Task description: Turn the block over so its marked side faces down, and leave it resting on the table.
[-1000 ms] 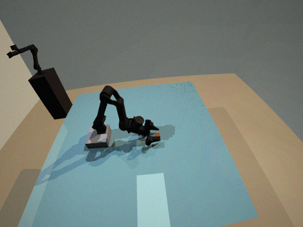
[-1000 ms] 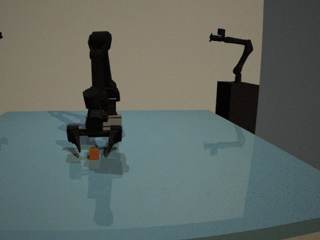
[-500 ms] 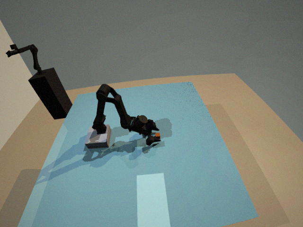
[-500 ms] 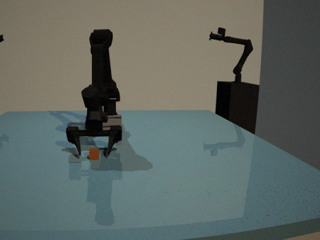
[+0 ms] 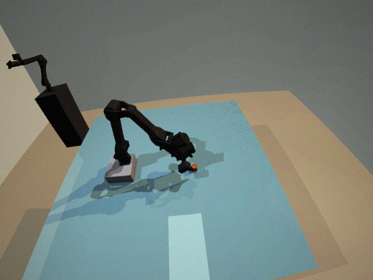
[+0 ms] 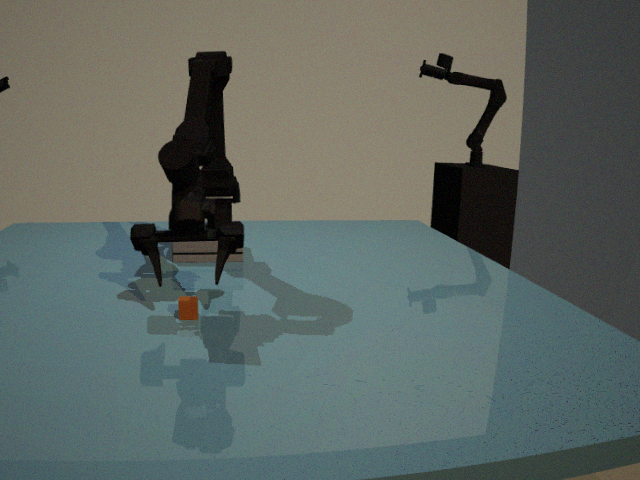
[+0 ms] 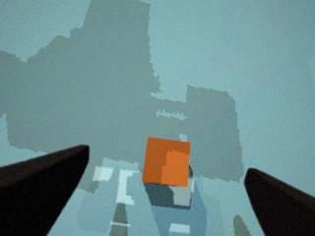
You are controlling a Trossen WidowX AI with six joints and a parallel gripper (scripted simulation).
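Right now my gripper tip is 4 cm above the block.
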